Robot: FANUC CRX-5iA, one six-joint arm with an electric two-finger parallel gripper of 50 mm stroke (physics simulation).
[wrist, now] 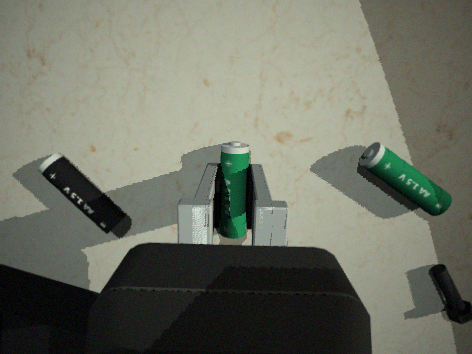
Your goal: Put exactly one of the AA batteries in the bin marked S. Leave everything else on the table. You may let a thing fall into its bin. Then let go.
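Frame: origin at the arm's base, x left, y back, z up, level; metres.
Seen in the pictures: gripper, fingertip midpoint: (pixel 234 183).
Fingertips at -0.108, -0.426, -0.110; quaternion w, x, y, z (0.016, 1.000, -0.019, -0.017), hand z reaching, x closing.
A point is followed by its place in that frame, as x, y, z.
A green AA battery (pixel 235 195) {-0.107, -0.429, -0.098} with a white top end is between the two fingers of my gripper (pixel 234 183) {-0.108, -0.426, -0.110}, near the middle of the wrist view. The gripper is shut on it, with the dark pads against both sides. A second green AA battery (pixel 407 180) {-0.022, -0.421, -0.098} lies slanted on the table at the right. A black AA battery (pixel 80 192) {-0.188, -0.428, -0.099} with a white end lies slanted at the left. The bin marked S cannot be made out in this view.
A black bolt (pixel 449 291) {0.016, -0.490, -0.104} lies at the lower right. A dark block-like object (pixel 40 310) {-0.216, -0.494, -0.088} shows at the lower left, partly cut off by the frame and the gripper body. The pale speckled table (pixel 200 65) {-0.124, -0.366, -0.113} has shadows across it.
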